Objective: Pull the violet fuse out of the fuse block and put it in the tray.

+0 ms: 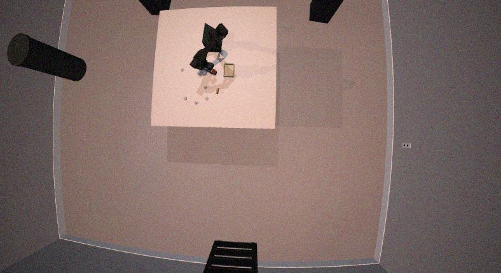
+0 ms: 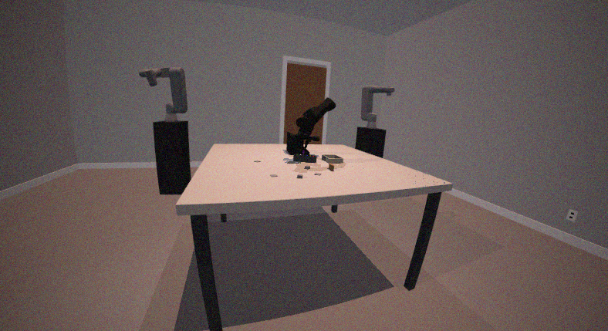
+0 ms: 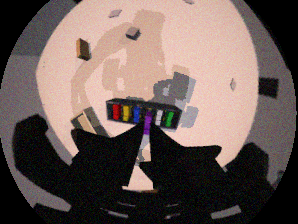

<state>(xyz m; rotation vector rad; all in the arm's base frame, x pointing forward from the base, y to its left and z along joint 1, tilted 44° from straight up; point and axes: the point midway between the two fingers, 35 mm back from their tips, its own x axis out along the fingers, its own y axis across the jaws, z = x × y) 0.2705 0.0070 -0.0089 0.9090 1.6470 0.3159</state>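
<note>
The tan tray lies 10 mm behind my gripper tip, 200 mm to the left of it and 60 mm below it. Also, from my gripper tip: violet fuse: 10 mm below.
</note>
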